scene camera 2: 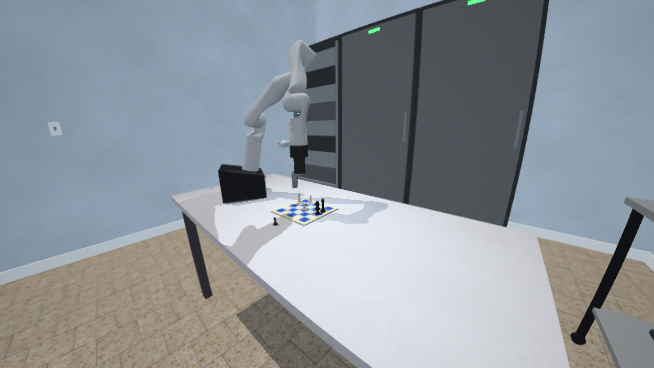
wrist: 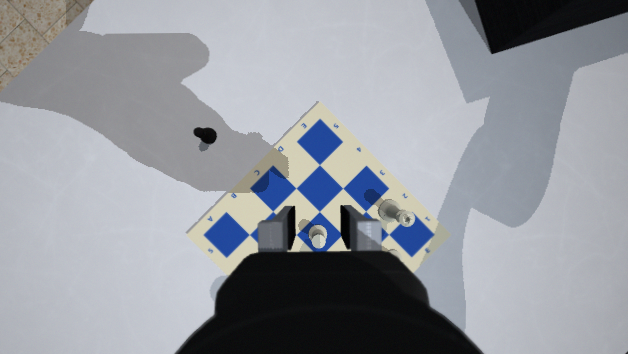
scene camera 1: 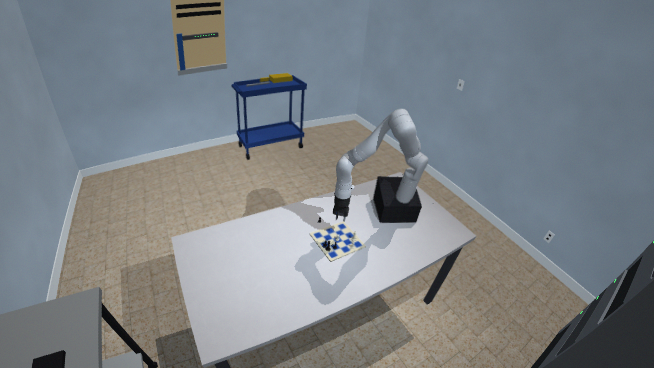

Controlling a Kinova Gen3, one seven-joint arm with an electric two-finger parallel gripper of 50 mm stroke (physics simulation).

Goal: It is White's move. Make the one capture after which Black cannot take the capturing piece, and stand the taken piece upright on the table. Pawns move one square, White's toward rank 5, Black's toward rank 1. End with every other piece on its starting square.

Scene:
A blue-and-cream chessboard shows in scene camera 2, in the wrist view and in scene camera 1 (329,233). The same spot on the blue-and-cream chessboard: (wrist: 319,165) is (scene camera 2: 287,210).

